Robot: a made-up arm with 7 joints.
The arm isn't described. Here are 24 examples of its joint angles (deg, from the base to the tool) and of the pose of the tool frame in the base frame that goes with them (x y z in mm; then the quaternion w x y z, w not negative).
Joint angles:
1: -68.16 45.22 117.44 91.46 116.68 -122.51 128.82
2: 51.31 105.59 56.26 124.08 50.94 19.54 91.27
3: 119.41 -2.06 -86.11 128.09 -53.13 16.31 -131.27
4: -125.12 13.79 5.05 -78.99 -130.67 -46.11 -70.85
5: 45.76 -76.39 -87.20 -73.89 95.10 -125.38 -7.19
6: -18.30 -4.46 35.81 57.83 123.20 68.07 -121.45
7: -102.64 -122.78 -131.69 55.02 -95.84 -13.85 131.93
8: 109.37 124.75 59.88 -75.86 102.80 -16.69 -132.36
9: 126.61 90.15 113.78 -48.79 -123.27 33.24 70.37
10: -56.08 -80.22 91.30 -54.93 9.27 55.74 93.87
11: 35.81 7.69 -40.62 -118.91 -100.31 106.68 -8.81
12: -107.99 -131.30 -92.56 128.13 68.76 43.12 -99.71
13: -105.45 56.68 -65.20 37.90 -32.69 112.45 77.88
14: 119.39 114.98 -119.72 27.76 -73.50 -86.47 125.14
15: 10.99 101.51 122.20 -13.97 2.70 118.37 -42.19
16: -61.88 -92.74 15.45 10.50 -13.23 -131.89 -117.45
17: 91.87 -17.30 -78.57 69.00 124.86 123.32 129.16
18: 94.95 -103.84 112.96 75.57 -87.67 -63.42 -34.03
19: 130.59 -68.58 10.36 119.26 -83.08 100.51 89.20
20: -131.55 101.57 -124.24 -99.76 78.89 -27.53 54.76
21: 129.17 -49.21 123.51 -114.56 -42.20 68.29 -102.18
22: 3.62 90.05 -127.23 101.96 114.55 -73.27 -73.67
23: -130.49 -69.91 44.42 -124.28 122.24 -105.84 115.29
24: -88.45 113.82 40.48 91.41 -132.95 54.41 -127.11
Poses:
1: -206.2 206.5 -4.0 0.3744 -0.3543 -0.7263 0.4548
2: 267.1 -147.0 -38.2 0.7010 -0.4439 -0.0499 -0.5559
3: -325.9 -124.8 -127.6 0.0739 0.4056 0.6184 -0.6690
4: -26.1 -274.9 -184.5 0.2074 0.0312 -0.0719 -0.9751
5: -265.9 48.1 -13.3 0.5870 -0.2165 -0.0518 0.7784
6: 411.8 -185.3 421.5 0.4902 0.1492 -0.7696 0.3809
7: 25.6 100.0 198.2 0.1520 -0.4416 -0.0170 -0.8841
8: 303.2 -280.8 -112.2 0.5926 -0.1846 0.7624 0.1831
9: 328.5 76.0 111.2 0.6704 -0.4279 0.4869 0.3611
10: 688.1 101.4 425.6 0.1874 -0.9545 -0.2253 0.0553
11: -342.3 -25.4 426.1 0.3727 -0.1184 -0.7480 0.5363
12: -105.0 7.1 196.8 0.0338 -0.6075 -0.7932 -0.0259
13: 323.7 -410.9 308.1 0.3755 0.7730 -0.3802 0.3419
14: -99.3 205.4 -29.4 0.0729 -0.8249 -0.1680 -0.5348
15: -130.0 226.9 -408.6 0.7197 0.2347 0.6366 -0.1475
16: 299.7 -370.7 133.2 0.3445 0.0478 0.6709 0.6549
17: -278.2 51.7 143.8 0.4186 -0.6335 -0.6382 0.1271
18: -476.4 128.5 -54.8 0.1021 -0.6869 0.5791 0.4271
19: -585.2 -286.9 -456.0 0.3217 0.0400 0.9453 -0.0358
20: 78.4 177.3 61.1 0.8226 -0.1385 -0.5206 0.1820
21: -724.5 -32.1 -64.7 0.0579 0.1089 -0.9912 -0.0476
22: -70.9 31.0 520.7 0.1193 -0.8316 0.1604 -0.5181
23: 648.3 -136.6 -162.8 0.3945 -0.7997 0.2811 -0.3548
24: -322.2 27.6 121.1 0.5836 0.0917 0.5404 0.5991
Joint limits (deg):
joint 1: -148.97..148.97
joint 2: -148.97..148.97
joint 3: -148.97..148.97
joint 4: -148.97..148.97
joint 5: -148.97..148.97
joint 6: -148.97..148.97
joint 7: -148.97..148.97
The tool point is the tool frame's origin. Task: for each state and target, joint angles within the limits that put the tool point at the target. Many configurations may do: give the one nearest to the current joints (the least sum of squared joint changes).
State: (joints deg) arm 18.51 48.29 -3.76 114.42 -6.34 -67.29 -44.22
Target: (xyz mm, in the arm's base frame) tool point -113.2 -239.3 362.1
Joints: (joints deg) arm 56.09 31.79 -56.16 138.45 -25.72 -46.14 -31.97
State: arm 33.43 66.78 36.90 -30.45 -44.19 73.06 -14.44
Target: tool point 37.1 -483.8 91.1
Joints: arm 37.52 49.26 24.31 -60.66 -46.81 84.37 -13.72
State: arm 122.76 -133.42 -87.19 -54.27 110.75 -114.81 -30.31
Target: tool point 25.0 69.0 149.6
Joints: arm 123.72 -138.68 -82.75 -47.92 109.92 -108.63 -29.11
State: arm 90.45 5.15 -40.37 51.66 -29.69 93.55 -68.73
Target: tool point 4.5 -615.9 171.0
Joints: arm 84.67 32.89 -33.80 65.12 -19.68 114.11 -87.86
